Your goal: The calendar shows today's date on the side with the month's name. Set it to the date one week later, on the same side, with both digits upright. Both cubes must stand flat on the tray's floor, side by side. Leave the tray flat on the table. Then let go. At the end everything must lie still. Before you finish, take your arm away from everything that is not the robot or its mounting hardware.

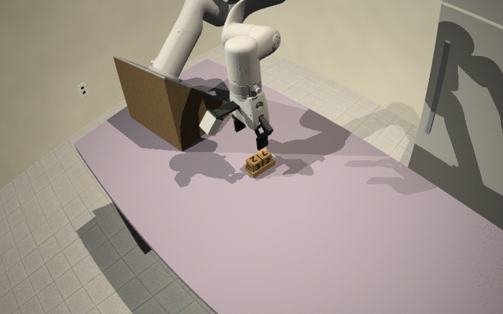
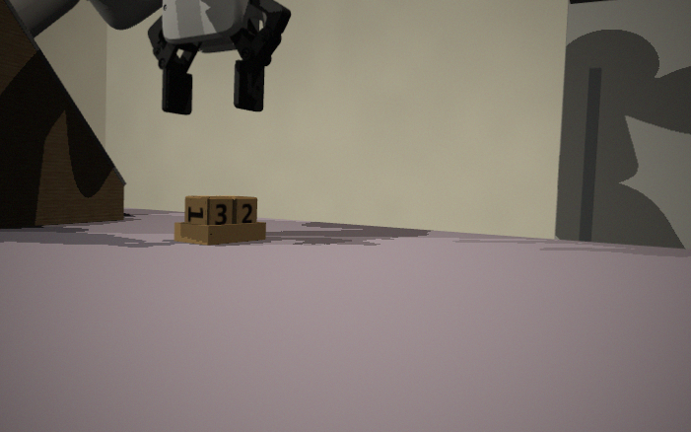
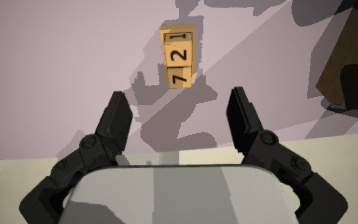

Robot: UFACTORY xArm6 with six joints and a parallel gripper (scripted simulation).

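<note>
Now: the cube 10 cm below my hand. From my hand the other things lie so: wooden calendar tray: 12 cm below, 2 cm to the left.
</note>
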